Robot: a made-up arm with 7 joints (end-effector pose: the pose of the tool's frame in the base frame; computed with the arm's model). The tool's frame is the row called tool.
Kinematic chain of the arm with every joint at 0, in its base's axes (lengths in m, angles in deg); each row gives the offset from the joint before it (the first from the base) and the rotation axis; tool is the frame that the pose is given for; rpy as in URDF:
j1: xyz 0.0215 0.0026 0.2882 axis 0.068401 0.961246 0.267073
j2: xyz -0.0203 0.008 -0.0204 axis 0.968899 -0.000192 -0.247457
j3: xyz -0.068 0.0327 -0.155 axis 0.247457 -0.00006 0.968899
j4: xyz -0.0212 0.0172 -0.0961 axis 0.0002 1 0.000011
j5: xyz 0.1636 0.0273 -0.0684 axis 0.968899 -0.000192 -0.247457
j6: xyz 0.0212 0.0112 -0.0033 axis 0.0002 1 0.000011
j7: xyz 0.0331 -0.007 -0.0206 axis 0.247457 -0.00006 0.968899
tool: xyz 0.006 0.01 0.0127 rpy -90 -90 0
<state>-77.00 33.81 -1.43 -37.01 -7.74 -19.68 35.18</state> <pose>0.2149 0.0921 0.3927 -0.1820 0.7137 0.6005 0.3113</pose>
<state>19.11 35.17 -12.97 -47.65 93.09 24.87 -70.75</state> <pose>0.0935 0.1221 0.1474 -0.2631 0.4130 -0.6334 0.5992</pose>
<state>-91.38 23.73 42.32 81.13 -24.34 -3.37 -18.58</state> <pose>0.5194 0.1672 0.1475 -0.5277 -0.7608 -0.3511 0.1393</pose>
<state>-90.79 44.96 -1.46 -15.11 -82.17 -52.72 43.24</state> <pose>0.2601 0.1523 0.4669 0.2537 0.8001 0.2167 0.4986</pose>
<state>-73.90 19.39 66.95 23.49 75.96 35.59 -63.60</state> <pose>0.3689 0.3042 0.1473 -0.5282 -0.4313 -0.4026 0.6106</pose>
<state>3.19 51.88 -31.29 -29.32 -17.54 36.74 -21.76</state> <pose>0.1383 0.1396 0.0621 -0.7355 0.0587 -0.5517 0.3889</pose>
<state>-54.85 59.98 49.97 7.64 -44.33 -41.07 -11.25</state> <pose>0.1295 0.3866 0.3702 -0.3481 0.6789 0.6413 0.0821</pose>
